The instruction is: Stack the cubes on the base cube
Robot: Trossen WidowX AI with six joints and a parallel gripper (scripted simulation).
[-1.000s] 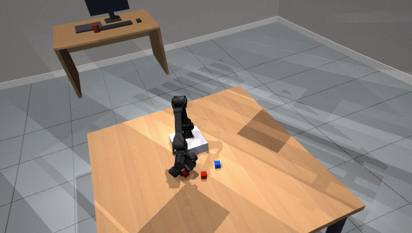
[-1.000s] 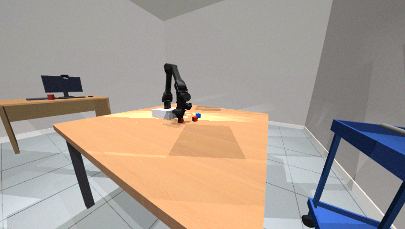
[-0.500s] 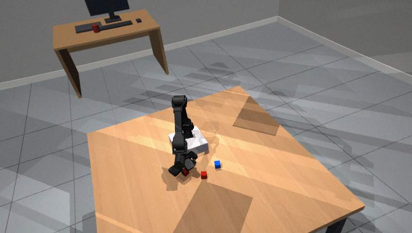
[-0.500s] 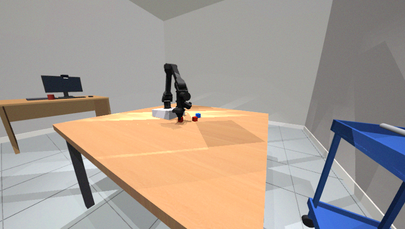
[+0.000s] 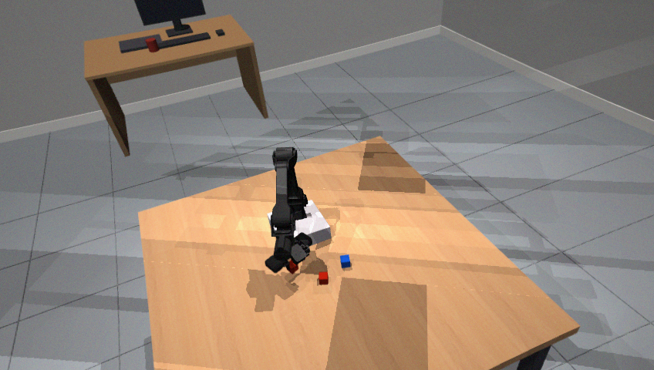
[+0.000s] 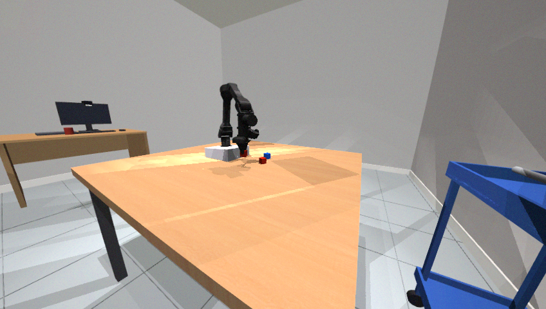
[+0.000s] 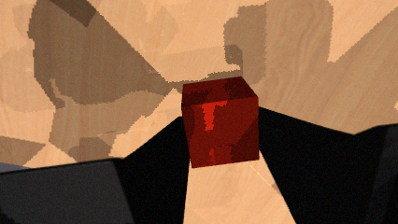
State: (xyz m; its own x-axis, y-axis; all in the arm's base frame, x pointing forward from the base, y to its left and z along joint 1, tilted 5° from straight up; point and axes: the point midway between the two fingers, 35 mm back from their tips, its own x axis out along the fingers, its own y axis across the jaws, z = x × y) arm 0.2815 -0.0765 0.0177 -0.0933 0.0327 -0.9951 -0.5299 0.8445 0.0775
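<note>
Now: gripper tip 210 mm to the right of the blue base cube, 50 mm above it and 10 mm past it. Round my gripper tip: red cube 110 mm to the left, 60 mm below, 50 mm ahead.
</note>
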